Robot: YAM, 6 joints.
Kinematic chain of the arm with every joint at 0, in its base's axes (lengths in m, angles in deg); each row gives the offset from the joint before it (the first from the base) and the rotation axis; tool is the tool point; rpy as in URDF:
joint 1: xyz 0 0 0.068 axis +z
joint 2: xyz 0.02 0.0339 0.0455 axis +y
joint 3: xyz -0.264 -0.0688 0 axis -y
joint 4: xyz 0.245 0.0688 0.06 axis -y
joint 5: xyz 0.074 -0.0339 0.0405 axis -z
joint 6: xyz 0.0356 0 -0.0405 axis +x
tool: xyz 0 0 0 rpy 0 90 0
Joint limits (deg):
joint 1: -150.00..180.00
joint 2: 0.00..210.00
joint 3: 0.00..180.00
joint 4: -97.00..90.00
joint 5: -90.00..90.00
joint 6: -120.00..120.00
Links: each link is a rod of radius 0.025 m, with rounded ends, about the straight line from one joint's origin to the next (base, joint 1, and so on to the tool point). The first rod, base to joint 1, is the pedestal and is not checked.
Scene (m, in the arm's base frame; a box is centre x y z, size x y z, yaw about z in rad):
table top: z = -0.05
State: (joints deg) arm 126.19 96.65 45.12 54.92 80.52 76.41
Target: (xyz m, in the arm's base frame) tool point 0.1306 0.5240 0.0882
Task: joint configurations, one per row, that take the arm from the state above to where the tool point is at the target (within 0.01 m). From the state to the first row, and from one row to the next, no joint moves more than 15 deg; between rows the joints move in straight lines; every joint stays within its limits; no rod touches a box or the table.
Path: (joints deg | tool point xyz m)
1: 114.49 109.93 58.59 52.89 76.30 76.41 | -0.1311 0.3713 0.2101
2: 102.79 123.22 72.06 50.86 72.09 76.41 | -0.0666 0.4463 0.1807
3: 91.09 136.50 85.53 48.83 67.87 76.41 | 0.0235 0.5003 0.1394
4: 79.39 149.79 98.99 46.81 63.65 76.41 | 0.1306 0.5240 0.0881

